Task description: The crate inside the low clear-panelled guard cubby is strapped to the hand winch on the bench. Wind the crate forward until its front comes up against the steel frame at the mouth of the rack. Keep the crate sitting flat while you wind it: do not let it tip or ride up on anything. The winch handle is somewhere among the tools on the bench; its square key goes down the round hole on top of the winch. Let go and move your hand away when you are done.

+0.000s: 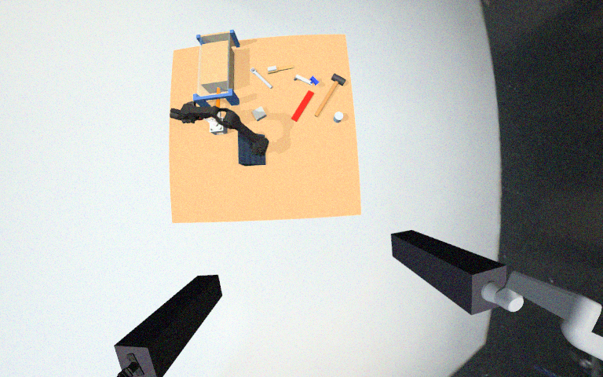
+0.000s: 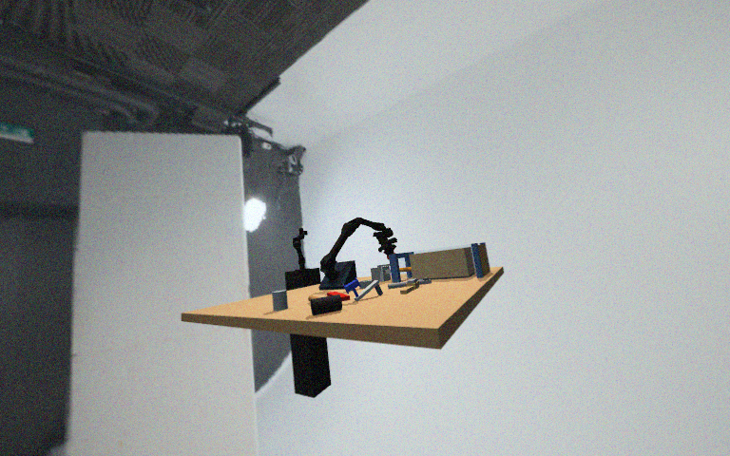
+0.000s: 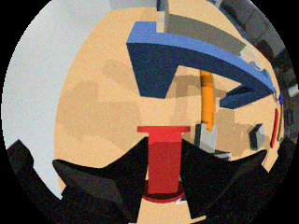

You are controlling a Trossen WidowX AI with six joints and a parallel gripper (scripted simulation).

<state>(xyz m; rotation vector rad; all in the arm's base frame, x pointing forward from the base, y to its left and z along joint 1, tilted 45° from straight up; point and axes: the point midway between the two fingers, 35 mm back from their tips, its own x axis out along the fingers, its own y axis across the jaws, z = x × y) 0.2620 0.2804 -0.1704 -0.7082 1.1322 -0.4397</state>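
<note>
Now: gripper tip 40 mm past the winch handle, 30 mm to the left of it and 30 mm above it. From my gripper tip the other things lie so: winch (90 mm behind, 90 mm to the right, 100 mm below); red knob (20 mm behind); blue steel frame (90 mm ahead, 90 mm to the right, 30 mm below).
</note>
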